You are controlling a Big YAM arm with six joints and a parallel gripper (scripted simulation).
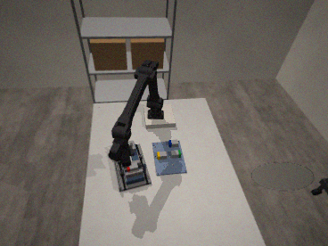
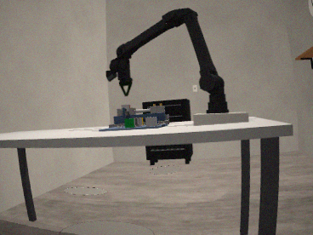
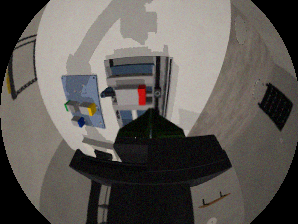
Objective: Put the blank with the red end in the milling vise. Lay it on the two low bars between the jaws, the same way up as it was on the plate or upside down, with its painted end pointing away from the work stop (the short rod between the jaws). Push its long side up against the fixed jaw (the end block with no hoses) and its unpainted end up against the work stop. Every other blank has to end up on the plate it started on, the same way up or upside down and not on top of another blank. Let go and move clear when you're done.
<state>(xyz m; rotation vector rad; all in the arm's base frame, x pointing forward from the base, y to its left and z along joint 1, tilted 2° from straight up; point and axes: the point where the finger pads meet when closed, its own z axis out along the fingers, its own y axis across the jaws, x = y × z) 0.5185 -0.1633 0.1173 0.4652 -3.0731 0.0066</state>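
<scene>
The red-ended blank is 10 mm behind my hand, 40 mm to the left of it and 80 mm below it. The rest, counted from my hand: yellow-ended blank (160 mm behind, 210 mm to the left, 150 mm below); green-ended blank (170 mm behind, 300 mm to the left, 150 mm below); blue plate (160 mm behind, 260 mm to the left, 170 mm below).
</scene>
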